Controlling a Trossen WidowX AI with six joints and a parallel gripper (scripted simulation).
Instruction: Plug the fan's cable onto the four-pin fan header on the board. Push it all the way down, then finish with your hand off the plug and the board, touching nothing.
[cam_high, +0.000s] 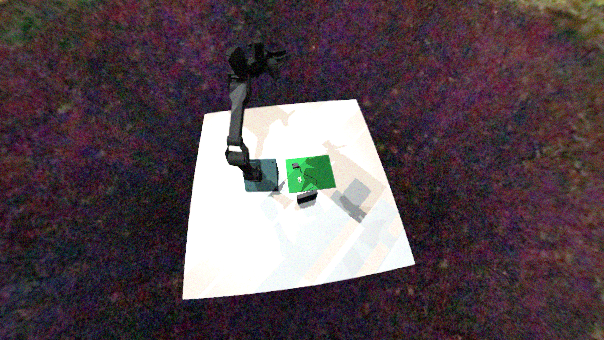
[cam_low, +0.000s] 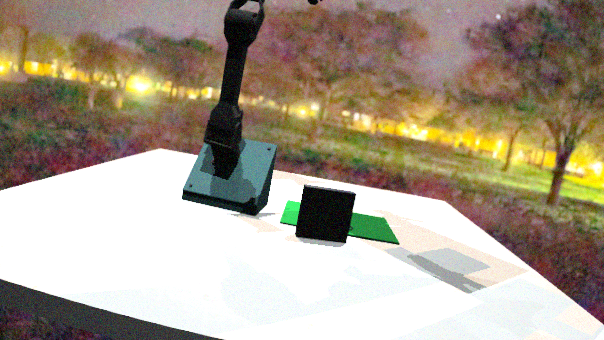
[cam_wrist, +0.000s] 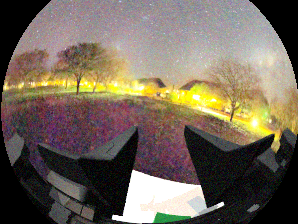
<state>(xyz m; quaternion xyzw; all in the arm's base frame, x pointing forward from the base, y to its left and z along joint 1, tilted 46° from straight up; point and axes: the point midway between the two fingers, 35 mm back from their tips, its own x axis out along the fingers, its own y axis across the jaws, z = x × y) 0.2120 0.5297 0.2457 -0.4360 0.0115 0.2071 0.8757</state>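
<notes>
My gripper tip is now 1 cm short of the dark plug, 13 cm to the left of it and 67 cm above it. Round my gripper tip: black fan (6 cm ahead, 36 cm to the right, 62 cm below); then green board (10 cm ahead, 19 cm to the right, 70 cm below).
</notes>
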